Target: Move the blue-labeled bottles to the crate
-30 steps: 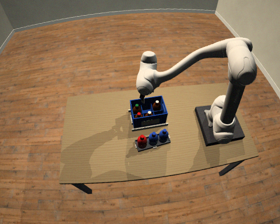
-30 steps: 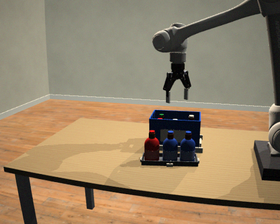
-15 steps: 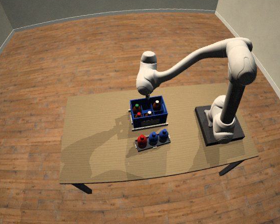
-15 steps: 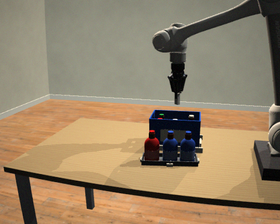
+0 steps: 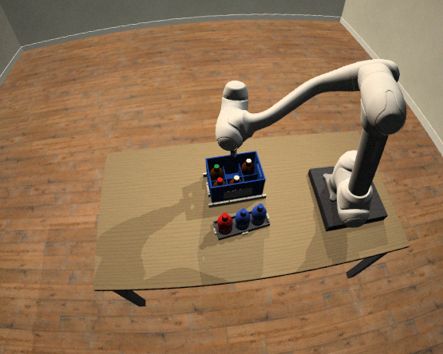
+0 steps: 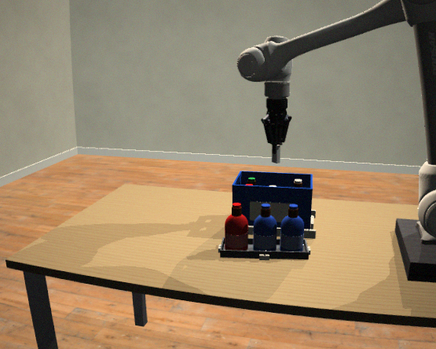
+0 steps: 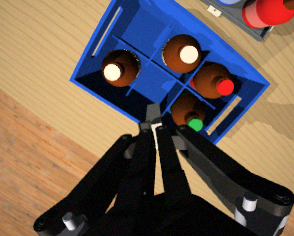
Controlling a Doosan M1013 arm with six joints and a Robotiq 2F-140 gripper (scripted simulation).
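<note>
The red-labeled bottle lies 60 mm ahead of my hand, 290 mm to the left of it and 170 mm below it. Also, from my hand: dark tray: 20 mm behind, 280 mm to the left, 250 mm below; blue crate: 40 mm to the left, 180 mm below.
</note>
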